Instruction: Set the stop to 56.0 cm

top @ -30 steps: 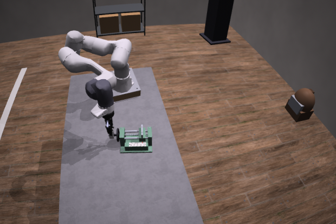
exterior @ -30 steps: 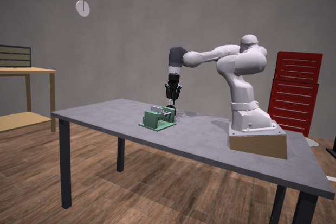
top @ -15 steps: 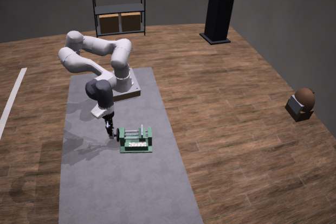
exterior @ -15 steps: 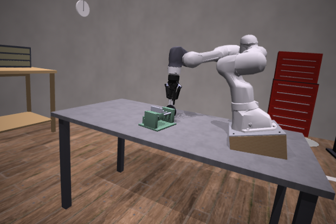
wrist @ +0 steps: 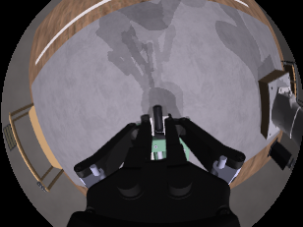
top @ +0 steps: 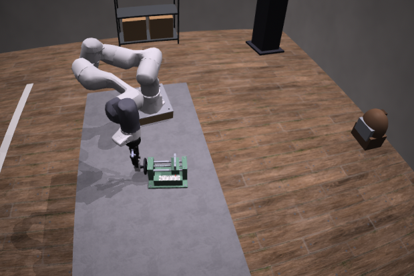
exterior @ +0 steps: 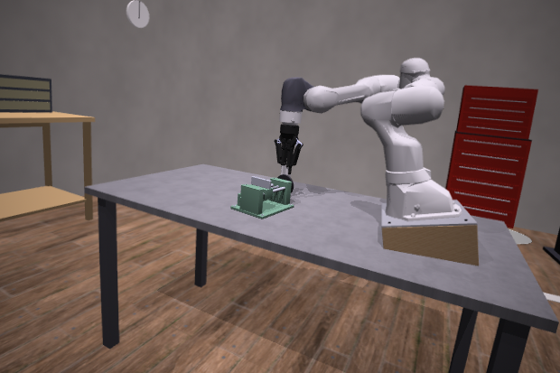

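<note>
Right now my hand is 2 cm to the right of the black handwheel and 2 cm above it. Round my hand: stop carriage 18 cm to the left, 5 cm ahead, 2 cm below.
</note>
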